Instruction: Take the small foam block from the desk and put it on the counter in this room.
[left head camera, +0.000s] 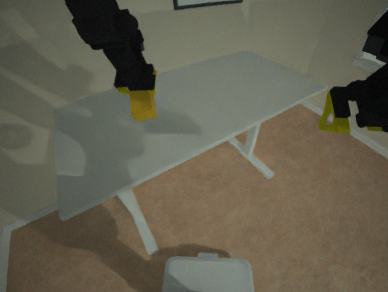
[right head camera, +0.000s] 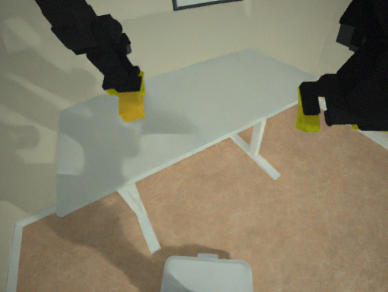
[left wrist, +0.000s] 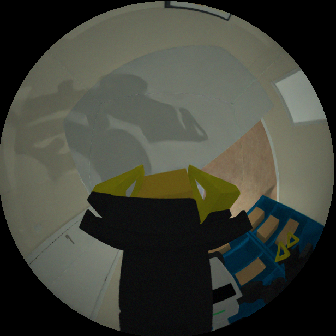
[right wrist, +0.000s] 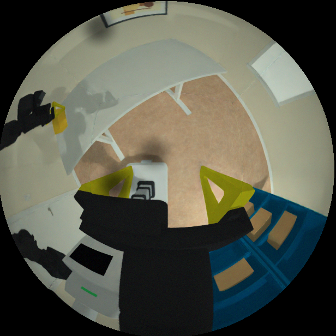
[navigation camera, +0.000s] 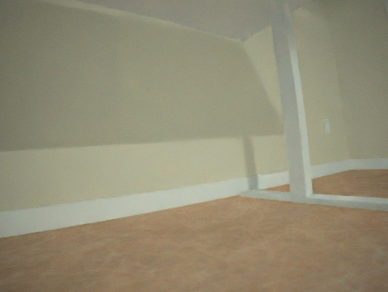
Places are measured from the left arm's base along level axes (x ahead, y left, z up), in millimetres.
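Pixels of known places: left gripper, fingertip midpoint: (left head camera: 145, 93); right gripper, fingertip midpoint: (left head camera: 344, 126) (right head camera: 325, 125).
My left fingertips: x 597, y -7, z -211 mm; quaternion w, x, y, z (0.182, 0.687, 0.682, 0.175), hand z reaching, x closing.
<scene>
Behind a point stands the place of what it marks.
The small orange-yellow foam block (left head camera: 143, 106) {y -27, x 509, z -200 mm} (right head camera: 131, 106) {y -29, x 512, z -198 mm} (left wrist: 165, 184) (right wrist: 60, 124) is between the yellow fingers of my left gripper (left head camera: 139, 91) {y -7, x 597, z -211 mm} (right head camera: 127, 93) {y -7, x 597, z -211 mm} (left wrist: 165, 168). It is held above the grey desk (left head camera: 215, 100) {y -251, x 940, z -460 mm} (right head camera: 215, 95) {y -260, x 987, z -460 mm} (left wrist: 210, 70) (right wrist: 150, 62), with a shadow on the desk top. My right gripper (right wrist: 166, 169) is open with no object between its fingers, to the right of the desk in both head views. No counter can be made out for certain in these views.
A white lidded box (left head camera: 207, 275) {y -221, x 221, z -1150 mm} (right head camera: 207, 275) {y -229, x 224, z -1150 mm} (right wrist: 160, 175) is at the bottom of the head views. Blue shelving (left wrist: 250, 245) (right wrist: 270, 255) with several brown boxes stands at the lower right of the wrist views. A white desk leg (navigation camera: 295, 110) {y -646, x 1332, z -1018 mm} stands near the wall.
</scene>
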